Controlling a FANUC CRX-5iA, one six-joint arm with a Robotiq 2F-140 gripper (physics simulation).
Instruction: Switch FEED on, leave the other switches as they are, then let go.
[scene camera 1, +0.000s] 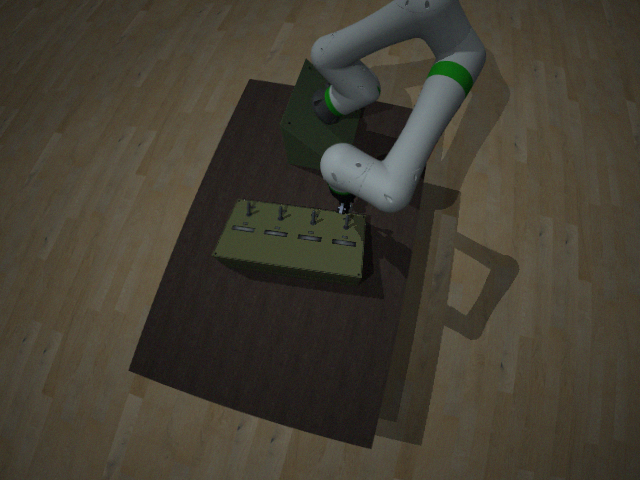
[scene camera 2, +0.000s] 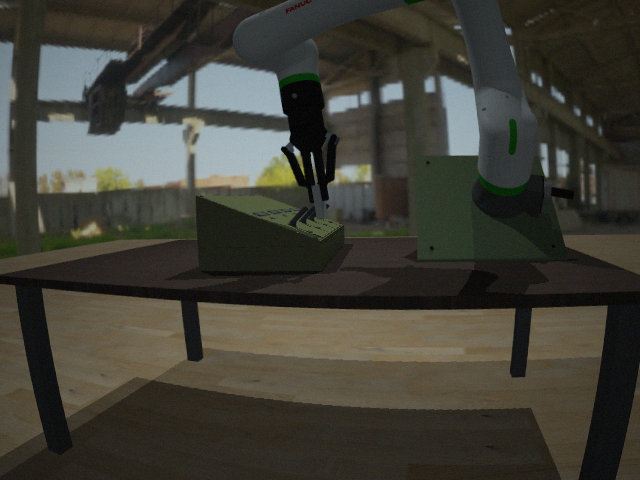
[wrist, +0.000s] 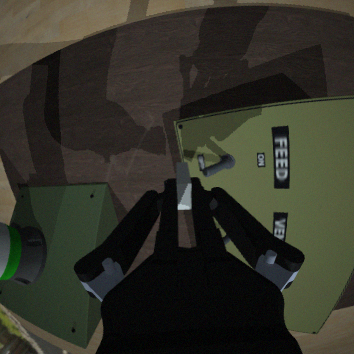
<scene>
In view: the gripper (scene camera 2: 322, 218) and a switch box (scene camera 2: 234, 232).
The gripper also shows in the wrist view (wrist: 181, 171). The switch box also shows in the wrist view (wrist: 283, 156).
</scene>
